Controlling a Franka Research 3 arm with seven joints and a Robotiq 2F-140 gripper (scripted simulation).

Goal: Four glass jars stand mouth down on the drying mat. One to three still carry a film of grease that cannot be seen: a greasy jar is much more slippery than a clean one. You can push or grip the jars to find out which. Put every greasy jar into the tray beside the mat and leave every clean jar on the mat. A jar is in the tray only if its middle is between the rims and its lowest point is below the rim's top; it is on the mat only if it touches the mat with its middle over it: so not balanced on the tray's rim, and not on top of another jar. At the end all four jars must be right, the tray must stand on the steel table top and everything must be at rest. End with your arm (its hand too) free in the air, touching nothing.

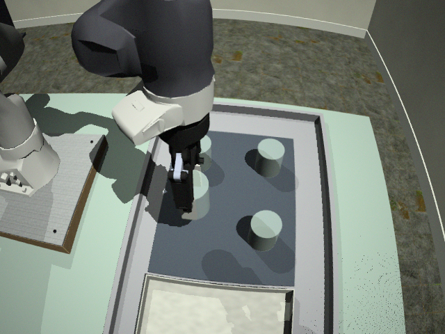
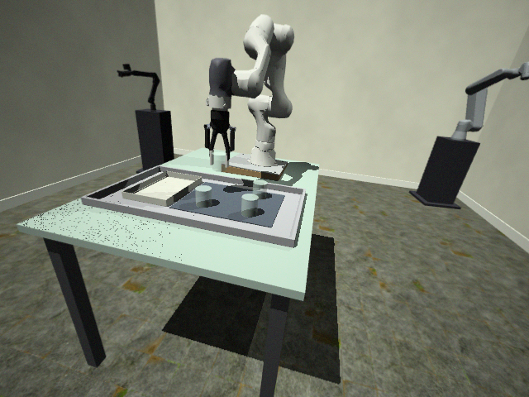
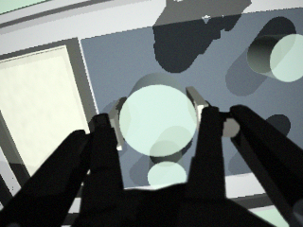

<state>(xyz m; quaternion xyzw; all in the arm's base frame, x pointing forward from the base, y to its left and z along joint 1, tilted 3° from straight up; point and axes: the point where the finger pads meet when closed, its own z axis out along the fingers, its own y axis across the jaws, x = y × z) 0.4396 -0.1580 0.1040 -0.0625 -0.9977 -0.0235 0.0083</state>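
Right now the tray is 240 mm to the right of my hand, 150 mm below it and 30 mm ahead of it. Round my hand: dark drying mat: 160 mm below, 80 mm to the left, 80 mm ahead.
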